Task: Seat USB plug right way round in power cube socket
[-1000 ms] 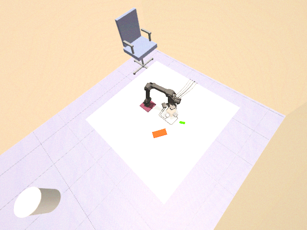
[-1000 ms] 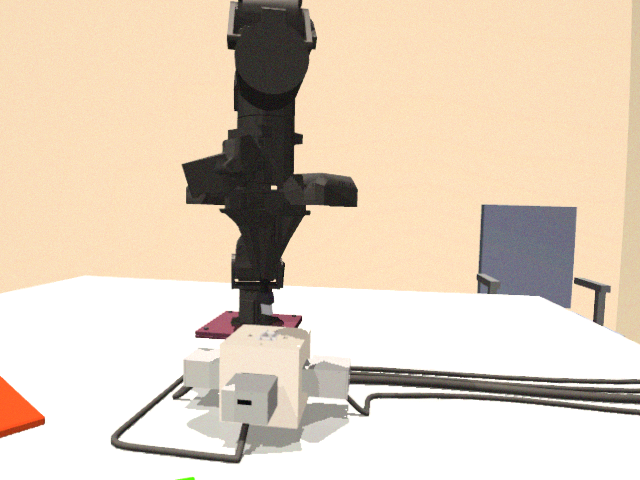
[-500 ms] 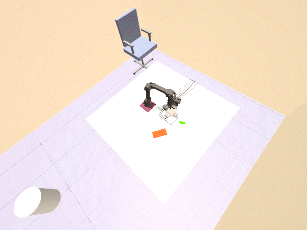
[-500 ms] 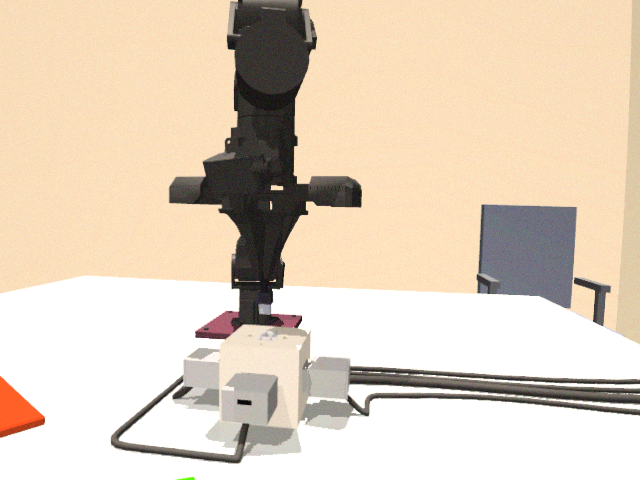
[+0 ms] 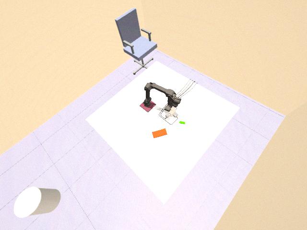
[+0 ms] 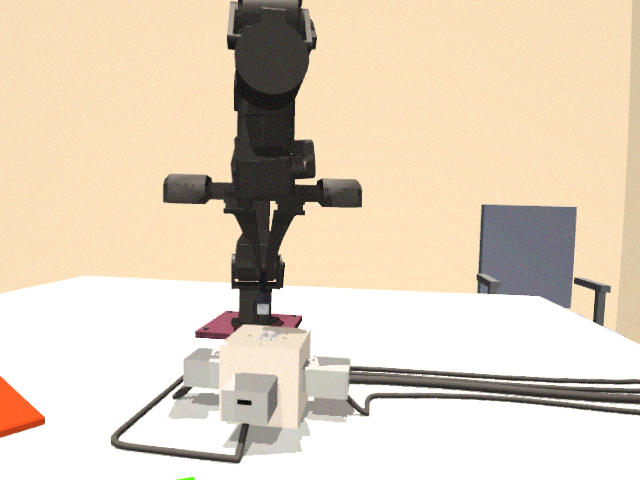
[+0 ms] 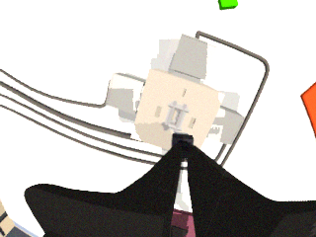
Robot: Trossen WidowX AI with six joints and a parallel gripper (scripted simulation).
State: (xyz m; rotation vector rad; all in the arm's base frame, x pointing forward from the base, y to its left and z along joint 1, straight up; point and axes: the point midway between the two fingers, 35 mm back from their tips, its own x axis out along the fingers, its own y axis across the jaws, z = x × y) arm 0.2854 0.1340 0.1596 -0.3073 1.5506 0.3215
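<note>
Right now the USB plug is 2 cm below my gripper tip. From my gripper tip the other things lie so: orange flat block: 11 cm ahead, 26 cm to the right, 13 cm below; then USB socket: 1 cm to the left, 7 cm below; then green piece: 18 cm ahead, 2 cm to the left, 13 cm below.
</note>
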